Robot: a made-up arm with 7 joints.
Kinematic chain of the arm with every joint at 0, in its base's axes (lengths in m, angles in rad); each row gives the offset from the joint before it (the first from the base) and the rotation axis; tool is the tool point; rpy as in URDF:
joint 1: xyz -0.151 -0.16 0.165 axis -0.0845 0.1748 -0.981
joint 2: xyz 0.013 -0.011 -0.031 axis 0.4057 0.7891 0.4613
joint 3: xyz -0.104 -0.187 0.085 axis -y
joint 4: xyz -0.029 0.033 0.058 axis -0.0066 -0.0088 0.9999
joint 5: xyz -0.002 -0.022 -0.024 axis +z
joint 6: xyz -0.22 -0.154 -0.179 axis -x
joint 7: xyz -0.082 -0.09 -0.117 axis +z
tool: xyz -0.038 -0.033 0.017 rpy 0 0 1.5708
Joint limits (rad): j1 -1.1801..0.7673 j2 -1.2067..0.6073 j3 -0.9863..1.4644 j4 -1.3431..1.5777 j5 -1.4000..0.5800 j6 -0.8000..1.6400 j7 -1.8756..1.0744
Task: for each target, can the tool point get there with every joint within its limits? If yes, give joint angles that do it. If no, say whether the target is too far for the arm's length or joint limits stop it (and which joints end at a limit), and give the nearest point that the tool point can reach.
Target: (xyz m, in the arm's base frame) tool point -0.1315 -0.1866 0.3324
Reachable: no: joint limits stop it (at a limit: joint 2, joint 4, joint 5, joint 6, joint 7) | nearest point -0.0315 -0.1255 0.3430 | short by 0.118 m
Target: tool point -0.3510 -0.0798 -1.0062
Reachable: no: too far | nearest point -0.3166 -0.1975 -0.4461 | short by 0.573 m
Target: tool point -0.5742 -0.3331 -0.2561
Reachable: yes | joints -0.3900 -0.5604 -0.1282 -0.8036 -0.0845 -0.1623 0.4903
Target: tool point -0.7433 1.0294 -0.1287
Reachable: no: too far | nearest point -0.5220 0.4055 -0.0247 | short by 0.670 m
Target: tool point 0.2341 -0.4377 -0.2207
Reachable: yes | joints -1.0136 -0.3122 0.8785 -0.2477 0.2507 -0.2153 0.0920
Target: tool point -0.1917 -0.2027 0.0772
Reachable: no: joint limits stop it (at a limit: joint 1, joint 2, joint 5, joint 6, joint 7) | nearest point -0.2949 -0.1783 -0.0059 | short by 0.135 m
